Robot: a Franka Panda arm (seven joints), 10 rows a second.
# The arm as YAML. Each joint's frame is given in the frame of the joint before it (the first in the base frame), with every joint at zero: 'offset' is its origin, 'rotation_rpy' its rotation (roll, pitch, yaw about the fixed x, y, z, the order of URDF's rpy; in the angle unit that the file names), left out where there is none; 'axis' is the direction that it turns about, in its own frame. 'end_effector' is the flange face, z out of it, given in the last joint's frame.
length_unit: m
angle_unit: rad
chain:
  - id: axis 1
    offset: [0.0, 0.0, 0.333]
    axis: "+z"
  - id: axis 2
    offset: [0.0, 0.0, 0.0]
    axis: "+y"
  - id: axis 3
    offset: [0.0, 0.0, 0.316]
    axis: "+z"
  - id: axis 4
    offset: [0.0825, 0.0, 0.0]
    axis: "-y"
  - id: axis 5
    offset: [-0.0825, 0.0, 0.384]
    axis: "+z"
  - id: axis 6
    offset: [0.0, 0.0, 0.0]
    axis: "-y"
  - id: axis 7
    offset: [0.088, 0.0, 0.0]
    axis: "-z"
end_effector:
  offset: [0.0, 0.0, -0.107]
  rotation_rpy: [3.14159, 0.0, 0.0]
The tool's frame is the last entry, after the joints.
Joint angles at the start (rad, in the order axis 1, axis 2, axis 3, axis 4, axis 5, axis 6, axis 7):
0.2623, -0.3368, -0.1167, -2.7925, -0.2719, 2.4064, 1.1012
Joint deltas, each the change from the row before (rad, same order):
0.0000, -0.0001, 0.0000, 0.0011, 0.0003, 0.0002, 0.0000
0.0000, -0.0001, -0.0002, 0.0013, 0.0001, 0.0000, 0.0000
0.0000, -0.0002, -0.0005, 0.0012, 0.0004, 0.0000, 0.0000
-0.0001, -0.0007, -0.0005, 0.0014, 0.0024, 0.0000, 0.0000
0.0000, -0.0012, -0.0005, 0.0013, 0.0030, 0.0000, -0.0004
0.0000, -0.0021, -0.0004, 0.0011, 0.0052, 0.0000, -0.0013
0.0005, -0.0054, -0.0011, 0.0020, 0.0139, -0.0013, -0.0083
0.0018, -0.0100, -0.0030, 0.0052, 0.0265, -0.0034, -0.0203
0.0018, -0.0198, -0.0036, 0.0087, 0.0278, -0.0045, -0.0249
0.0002, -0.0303, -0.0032, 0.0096, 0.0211, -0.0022, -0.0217
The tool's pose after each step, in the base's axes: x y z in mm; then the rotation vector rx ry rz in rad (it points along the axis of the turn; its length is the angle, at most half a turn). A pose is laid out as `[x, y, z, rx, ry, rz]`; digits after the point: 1 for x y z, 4 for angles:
[359.5, 54.6, 302.2, 2.7978, -1.0882, 0.0665]
[360.0, 54.5, 302.8, 2.7983, -1.0891, 0.0682]
[360.5, 54.4, 303.3, 2.7987, -1.0907, 0.0696]
[361.0, 54.3, 304.1, 2.7996, -1.0953, 0.0706]
[361.5, 54.2, 305.0, 2.8010, -1.1000, 0.0718]
[362.0, 54.2, 306.2, 2.8034, -1.1062, 0.0725]
[362.7, 54.1, 308.8, 2.8115, -1.1149, 0.0709]
[364.3, 54.0, 314.2, 2.8299, -1.1252, 0.0678]
[367.1, 53.8, 324.5, 2.8569, -1.1347, 0.0792]
[370.1, 53.2, 339.4, 2.8881, -1.1446, 0.1127]

